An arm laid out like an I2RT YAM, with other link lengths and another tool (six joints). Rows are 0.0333 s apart.
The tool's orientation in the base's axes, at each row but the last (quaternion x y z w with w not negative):
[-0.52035, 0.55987, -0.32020, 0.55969]
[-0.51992, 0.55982, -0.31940, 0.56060]
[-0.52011, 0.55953, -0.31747, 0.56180]
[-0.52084, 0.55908, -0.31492, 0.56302]
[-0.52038, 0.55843, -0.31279, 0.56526]
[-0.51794, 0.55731, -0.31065, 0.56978]
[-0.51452, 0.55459, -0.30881, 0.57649]
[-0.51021, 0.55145, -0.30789, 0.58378]
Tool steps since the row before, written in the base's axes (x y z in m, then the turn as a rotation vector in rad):
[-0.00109, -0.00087, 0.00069, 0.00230, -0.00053, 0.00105]
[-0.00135, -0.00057, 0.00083, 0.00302, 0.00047, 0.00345]
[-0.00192, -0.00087, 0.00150, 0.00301, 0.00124, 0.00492]
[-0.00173, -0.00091, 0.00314, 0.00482, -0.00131, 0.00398]
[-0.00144, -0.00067, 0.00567, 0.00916, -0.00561, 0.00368]
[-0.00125, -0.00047, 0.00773, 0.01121, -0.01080, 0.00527]
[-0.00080, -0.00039, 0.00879, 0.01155, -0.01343, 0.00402]
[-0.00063, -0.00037, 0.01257, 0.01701, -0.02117, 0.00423]
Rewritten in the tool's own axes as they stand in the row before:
[0.00043, -0.00063, -0.00136, 0.00058, -0.00164, 0.00191]
[0.00006, -0.00062, -0.00156, -0.00095, -0.00380, 0.00243]
[0.00004, -0.00120, -0.00229, -0.00211, -0.00498, 0.00235]
[-0.00040, -0.00279, -0.00240, 0.00088, -0.00517, 0.00364]
[-0.00137, -0.00516, -0.00248, 0.00577, -0.00701, 0.00682]
[-0.00222, -0.00709, -0.00253, 0.01049, -0.01036, 0.00726]
[-0.00262, -0.00816, -0.00213, 0.01340, -0.01000, 0.00711]
[-0.00393, -0.01174, -0.00232, 0.02157, -0.01355, 0.01033]

